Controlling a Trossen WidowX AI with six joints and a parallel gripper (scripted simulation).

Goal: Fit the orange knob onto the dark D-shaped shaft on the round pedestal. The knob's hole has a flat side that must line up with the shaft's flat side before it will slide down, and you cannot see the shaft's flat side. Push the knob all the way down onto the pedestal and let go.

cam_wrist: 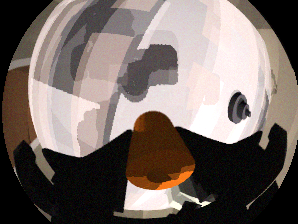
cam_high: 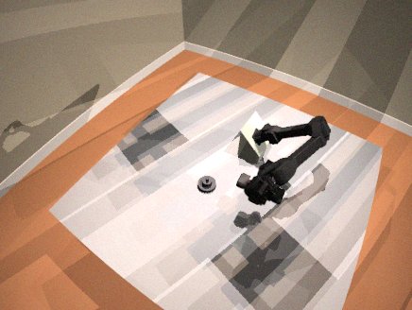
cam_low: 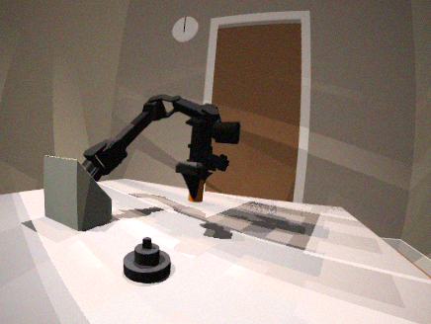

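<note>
The pedestal lies 2 cm behind my gripper tip, 24 cm to the right of it and 6 cm below it. The rest, counted from my gripper tip: orange knob 2 cm above.
</note>
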